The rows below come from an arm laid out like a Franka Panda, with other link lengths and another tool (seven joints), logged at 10 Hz.
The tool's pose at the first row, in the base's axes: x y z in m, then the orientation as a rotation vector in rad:
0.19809 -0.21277 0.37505 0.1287 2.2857 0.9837
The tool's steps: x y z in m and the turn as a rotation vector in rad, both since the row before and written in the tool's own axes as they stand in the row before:
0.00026 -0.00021 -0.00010 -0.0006 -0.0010 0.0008
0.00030 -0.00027 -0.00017 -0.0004 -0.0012 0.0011
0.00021 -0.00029 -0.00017 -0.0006 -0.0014 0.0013
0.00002 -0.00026 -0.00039 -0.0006 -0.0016 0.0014
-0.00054 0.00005 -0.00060 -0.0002 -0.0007 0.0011
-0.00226 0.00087 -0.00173 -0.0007 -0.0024 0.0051
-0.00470 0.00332 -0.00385 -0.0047 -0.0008 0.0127
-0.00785 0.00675 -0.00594 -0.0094 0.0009 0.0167
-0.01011 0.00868 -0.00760 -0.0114 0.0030 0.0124
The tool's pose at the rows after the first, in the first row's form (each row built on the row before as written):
0.19786 -0.21290 0.37482 0.1298 2.2846 0.9845
0.19756 -0.21310 0.37457 0.1315 2.2835 0.9852
0.19734 -0.21334 0.37435 0.1334 2.2821 0.9862
0.19713 -0.21376 0.37436 0.1355 2.2805 0.9871
0.19719 -0.21427 0.37498 0.1370 2.2799 0.9877
0.19781 -0.21547 0.37763 0.1437 2.2781 0.9904
0.19872 -0.21708 0.38430 0.1567 2.2766 1.0020
0.20042 -0.21875 0.39600 0.1716 2.2746 1.0214
0.20275 -0.22114 0.41097 0.1797 2.2726 1.0415

